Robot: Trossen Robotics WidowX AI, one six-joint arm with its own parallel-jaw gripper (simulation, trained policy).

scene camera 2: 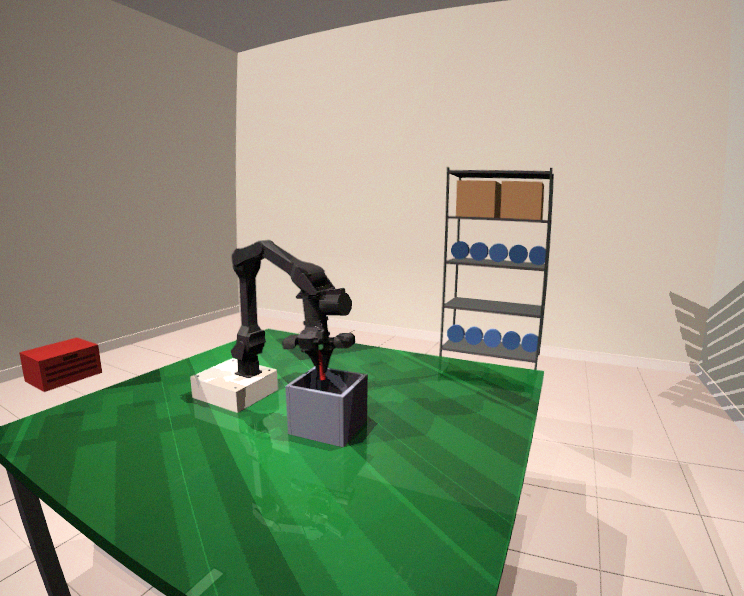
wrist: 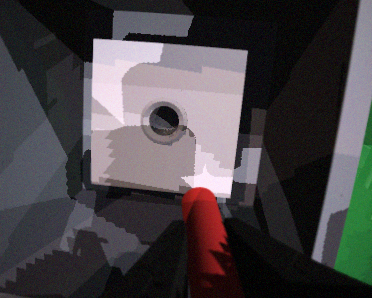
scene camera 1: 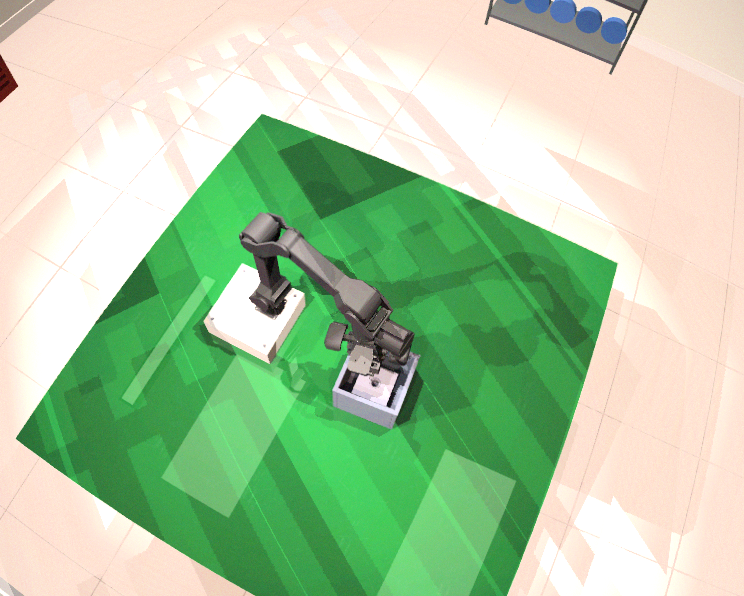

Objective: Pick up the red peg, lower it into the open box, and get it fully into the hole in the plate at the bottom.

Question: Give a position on a plate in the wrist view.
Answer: At 132,146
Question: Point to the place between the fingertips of my gripper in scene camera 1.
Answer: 370,358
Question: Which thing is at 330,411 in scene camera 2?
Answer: A grey box.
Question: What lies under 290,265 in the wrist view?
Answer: My gripper.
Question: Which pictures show the plate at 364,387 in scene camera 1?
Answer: The wrist view and scene camera 1 only.
